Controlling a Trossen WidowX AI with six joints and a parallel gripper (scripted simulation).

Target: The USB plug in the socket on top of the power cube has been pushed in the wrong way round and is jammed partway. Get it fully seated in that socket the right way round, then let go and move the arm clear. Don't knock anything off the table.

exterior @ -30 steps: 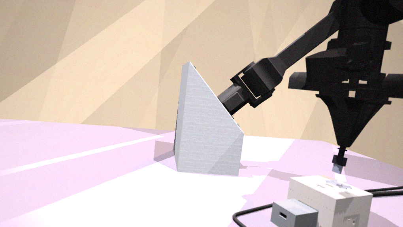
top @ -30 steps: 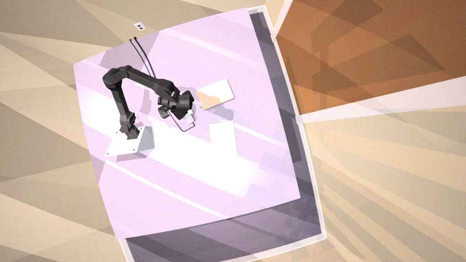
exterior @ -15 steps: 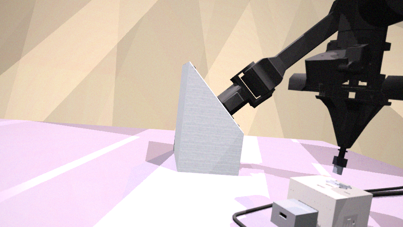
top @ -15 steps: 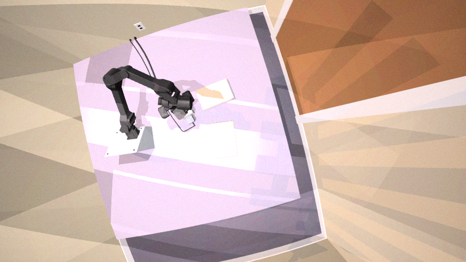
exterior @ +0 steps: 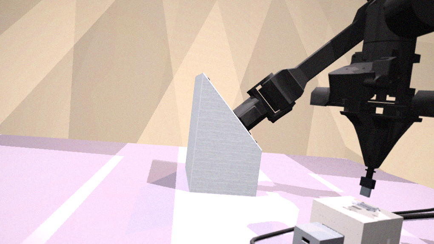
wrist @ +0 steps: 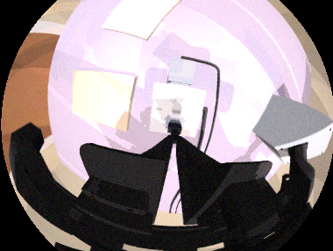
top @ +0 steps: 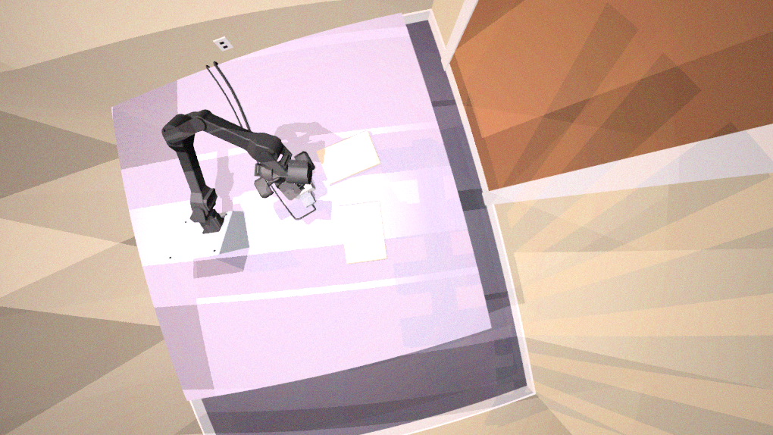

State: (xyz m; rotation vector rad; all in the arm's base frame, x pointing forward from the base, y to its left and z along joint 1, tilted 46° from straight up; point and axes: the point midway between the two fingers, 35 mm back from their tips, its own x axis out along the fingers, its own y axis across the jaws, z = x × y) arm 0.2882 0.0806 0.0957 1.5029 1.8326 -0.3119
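Right now the USB plug is 2 cm below my gripper tip. Round my gripper tip: USB socket: 6 cm below.
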